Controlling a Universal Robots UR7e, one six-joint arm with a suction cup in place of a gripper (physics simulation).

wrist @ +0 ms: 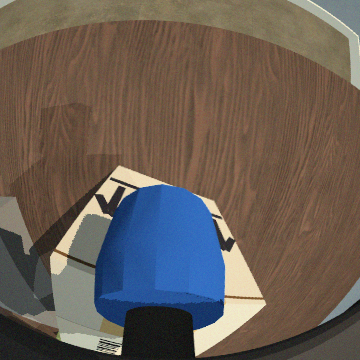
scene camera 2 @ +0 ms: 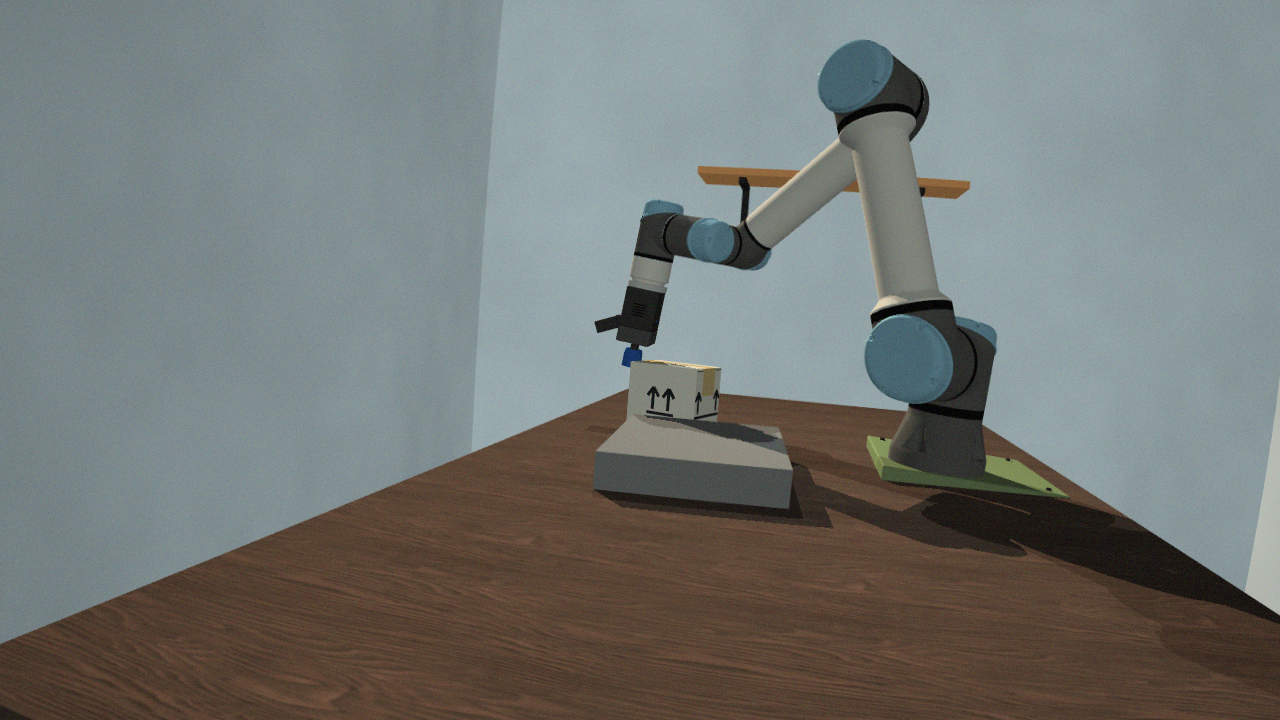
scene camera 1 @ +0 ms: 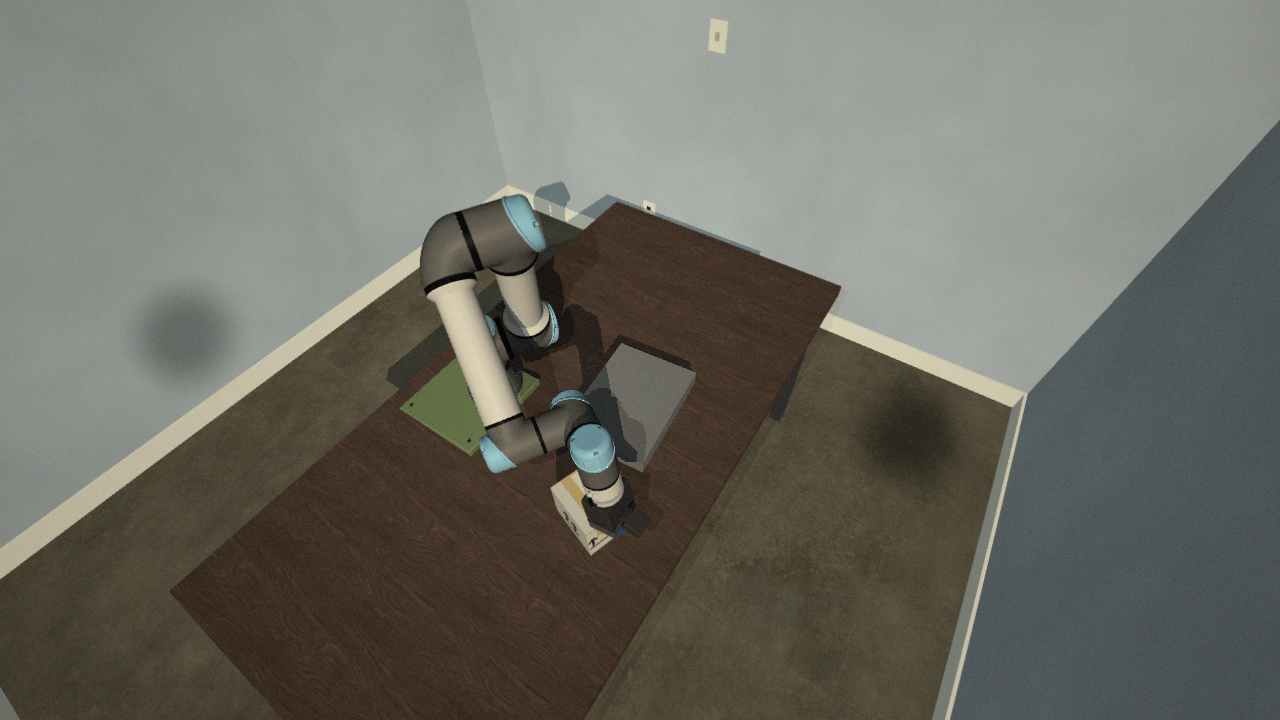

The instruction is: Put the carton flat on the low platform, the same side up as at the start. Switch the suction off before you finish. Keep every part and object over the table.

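Places are measured from the arm's base along level axes (x ahead, y left, z up), in centimetres.
Where they show: hand, tool point: [wrist: 162,227] [scene camera 2: 630,366]; arm's base, link origin: [scene camera 2: 935,464].
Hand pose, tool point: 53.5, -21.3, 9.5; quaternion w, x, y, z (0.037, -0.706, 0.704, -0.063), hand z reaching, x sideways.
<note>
Things, the pixels of their top centre, and the offset from my tool point, as dx, dy, dz.
- white carton, top centre: [wrist: 133,346] [scene camera 2: 676,364] [scene camera 1: 586,497] -9.0, +2.1, +1.3
- low grey platform, top centre: [scene camera 2: 700,437] [scene camera 1: 631,398] -16.9, +34.6, -6.2
The white carton [scene camera 1: 572,523] [scene camera 2: 662,391] [wrist: 235,272], with tan tape and black arrows, stands upright on the table, arrows pointing up. It is off the platform, beyond its far end in scene camera 2. The low grey platform [scene camera 1: 657,385] [scene camera 2: 693,479] lies flat on the table. My gripper, a blue suction cup [scene camera 1: 621,531] [scene camera 2: 631,357] [wrist: 160,245], is off and holds nothing. It is tilted, at the carton's top edge on the side away from the robot base. The cup hides part of the carton in the wrist view; whether they touch I cannot tell.
The arm's green base plate [scene camera 1: 438,407] [scene camera 2: 1020,474] is on the table, across from the platform. The long table edge [scene camera 1: 716,497] runs near the carton and cup. An orange shelf [scene camera 2: 948,188] hangs on the wall behind the arm.
</note>
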